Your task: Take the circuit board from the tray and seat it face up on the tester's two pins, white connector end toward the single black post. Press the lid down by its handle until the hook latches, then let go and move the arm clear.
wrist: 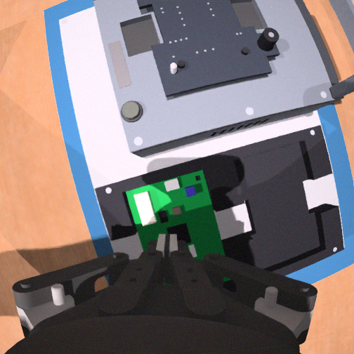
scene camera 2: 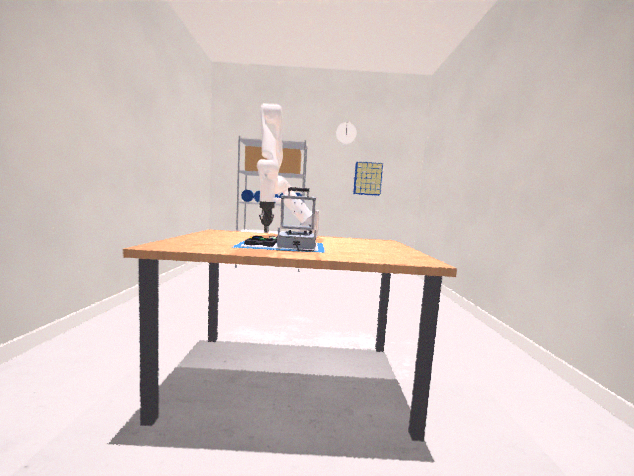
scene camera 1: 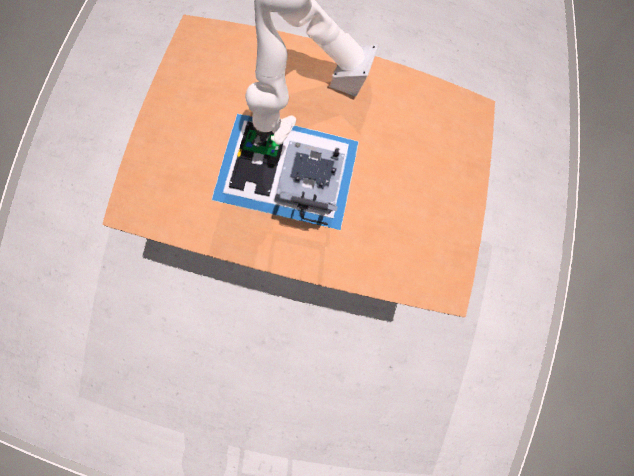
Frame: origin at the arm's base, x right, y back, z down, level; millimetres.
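Seen in the pictures: gripper, between the fingertips: [scene camera 2: 266, 232] [scene camera 1: 265, 137]; arm's base, origin of its link: [scene camera 1: 351, 60].
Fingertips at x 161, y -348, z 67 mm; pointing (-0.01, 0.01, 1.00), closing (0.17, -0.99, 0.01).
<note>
Offsets run from my fingertips to a thing's top centre. "pt": to the spot under its first point. Level surfaces: height alone.
The green circuit board @[dx +5, dy -10, dz +22 mm] [scene camera 1: 262, 150] [wrist: 202, 235] lies face up in the black tray @[pt dx -1, dy -124, dz +32 mm] [scene camera 1: 250, 176] [wrist: 280, 145]. Its white connector [wrist: 145, 208] is at the left in the wrist view. My gripper [scene camera 2: 266, 230] [wrist: 167, 245] is shut and empty, a little above the board, and hides part of it in the wrist view. The grey tester @[pt dx -104, dy -108, dz -10 mm] [scene camera 1: 284, 179] [scene camera 2: 297, 239] [wrist: 195, 112] stands beside the tray. A white pin [wrist: 173, 67] and a black post [wrist: 268, 37] rise from its dark nest @[dx -170, dy -48, dz -20 mm] [scene camera 1: 313, 166] [wrist: 215, 70]. Its lid [scene camera 2: 298, 196] stands open and upright, handle @[dx -189, dy -195, dz -226 mm] [scene camera 2: 298, 189] on top.
Tray and tester sit on a blue-bordered white mat @[dz +47 mm] [scene camera 1: 219, 194] [wrist: 72, 145] on the orange table @[dz +50 mm] [scene camera 1: 409, 204] [scene camera 2: 358, 251]. A black upright piece @[pt dx -216, dy +14, dz -55 mm] [scene camera 1: 335, 152] stands at a tester corner on the arm-base side. The raised lid is on the side away from the arm base.
</note>
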